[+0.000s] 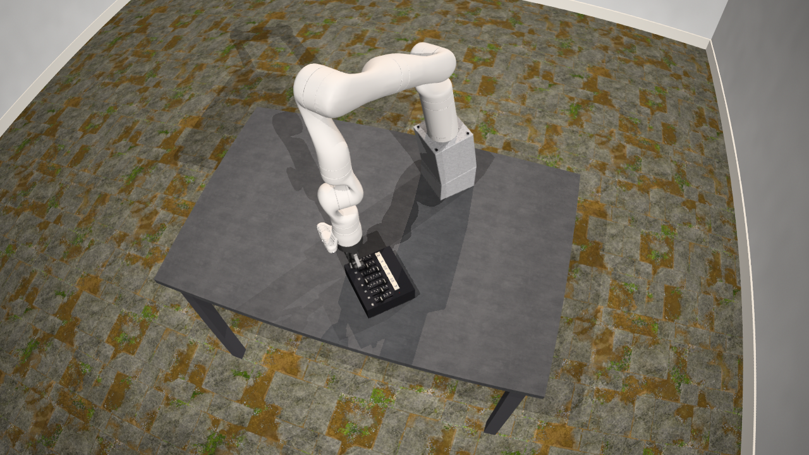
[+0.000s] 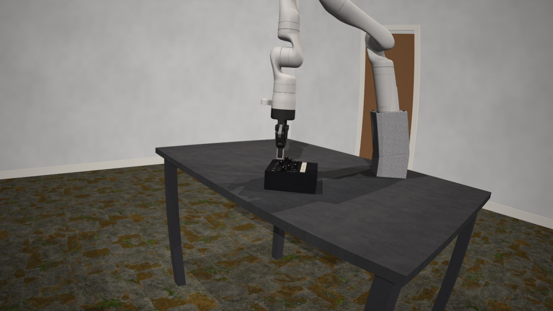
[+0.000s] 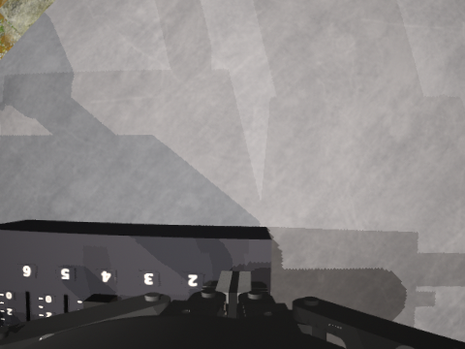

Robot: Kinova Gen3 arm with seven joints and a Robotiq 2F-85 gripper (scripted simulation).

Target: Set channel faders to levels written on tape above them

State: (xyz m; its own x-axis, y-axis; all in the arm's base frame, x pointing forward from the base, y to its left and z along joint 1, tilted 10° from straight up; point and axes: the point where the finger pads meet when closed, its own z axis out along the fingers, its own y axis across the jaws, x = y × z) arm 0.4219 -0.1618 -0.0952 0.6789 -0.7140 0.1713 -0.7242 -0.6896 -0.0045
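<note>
The master fader is 110 mm to the left of my hand, 80 mm ahead of it and 20 mm below it.
</note>
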